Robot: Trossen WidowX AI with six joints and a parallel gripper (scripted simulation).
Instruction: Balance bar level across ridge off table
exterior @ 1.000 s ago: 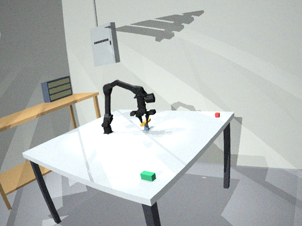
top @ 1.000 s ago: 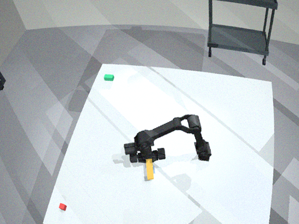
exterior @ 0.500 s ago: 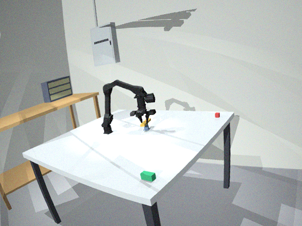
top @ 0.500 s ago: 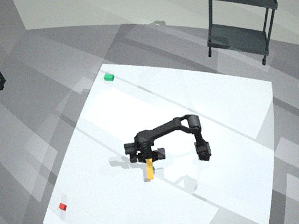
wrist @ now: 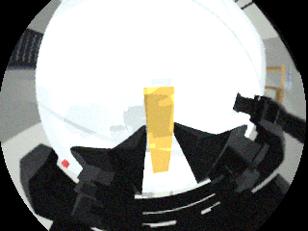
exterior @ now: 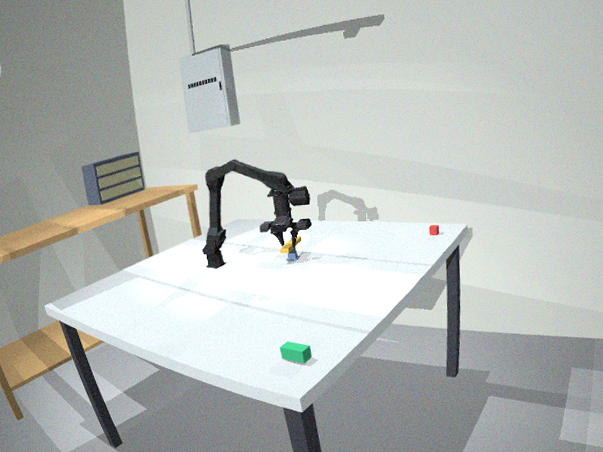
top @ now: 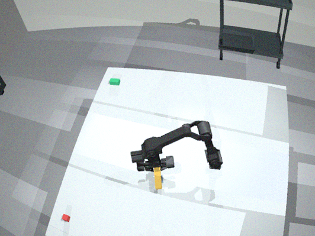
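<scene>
Now: the yellow bar 1 cm behind my gripper tip and 3 cm to the left of it. Also, from my gripper tip: green block 44 cm ahead, 61 cm to the right, 4 cm below; then red block 44 cm ahead, 39 cm to the left, 4 cm below.
</scene>
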